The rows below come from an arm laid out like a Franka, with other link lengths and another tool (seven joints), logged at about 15 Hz.
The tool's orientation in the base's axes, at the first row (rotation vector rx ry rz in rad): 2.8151, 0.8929, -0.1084
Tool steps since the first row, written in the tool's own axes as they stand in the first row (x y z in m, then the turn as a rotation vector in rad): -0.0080, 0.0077, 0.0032, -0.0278, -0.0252, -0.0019; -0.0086, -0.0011, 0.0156, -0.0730, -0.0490, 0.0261; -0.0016, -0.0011, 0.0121, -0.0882, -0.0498, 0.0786; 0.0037, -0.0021, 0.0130, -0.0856, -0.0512, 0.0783; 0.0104, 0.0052, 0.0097, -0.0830, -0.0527, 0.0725; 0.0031, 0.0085, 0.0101, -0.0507, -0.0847, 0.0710; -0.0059, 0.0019, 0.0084, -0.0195, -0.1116, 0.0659
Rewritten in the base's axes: -0.0021, -0.0113, -0.0009, -0.0372, 0.0049, 0.0015; -0.0079, -0.0071, -0.0144, -0.0882, -0.0071, -0.0240; -0.0021, -0.0024, -0.0118, -0.1018, -0.0254, -0.0737; 0.0016, 0.0012, -0.0135, -0.1005, -0.0228, -0.0739; 0.0114, -0.0002, -0.0100, -0.0992, -0.0189, -0.0688; 0.0073, -0.0071, -0.0090, -0.0912, 0.0252, -0.0763; -0.0038, -0.0065, -0.0072, -0.0812, 0.0654, -0.0794
